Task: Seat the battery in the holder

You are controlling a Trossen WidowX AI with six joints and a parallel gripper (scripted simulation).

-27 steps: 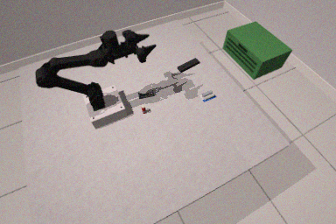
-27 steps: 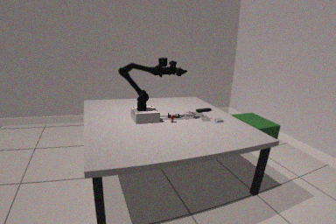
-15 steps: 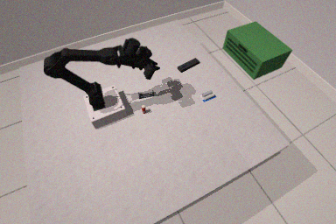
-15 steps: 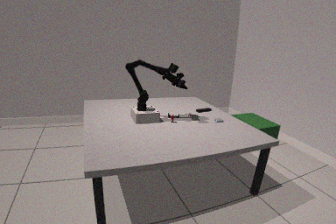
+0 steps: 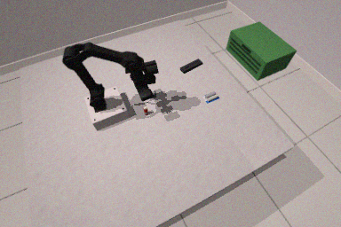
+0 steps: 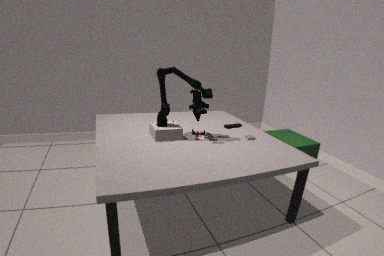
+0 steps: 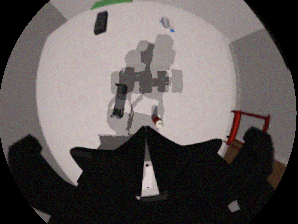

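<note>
My gripper tip is now 90 mm above the battery, 40 mm to the left of it and 20 mm past it. Round my gripper tip: flat black bar: 400 mm ahead, 190 mm to the left, 110 mm below.
</note>
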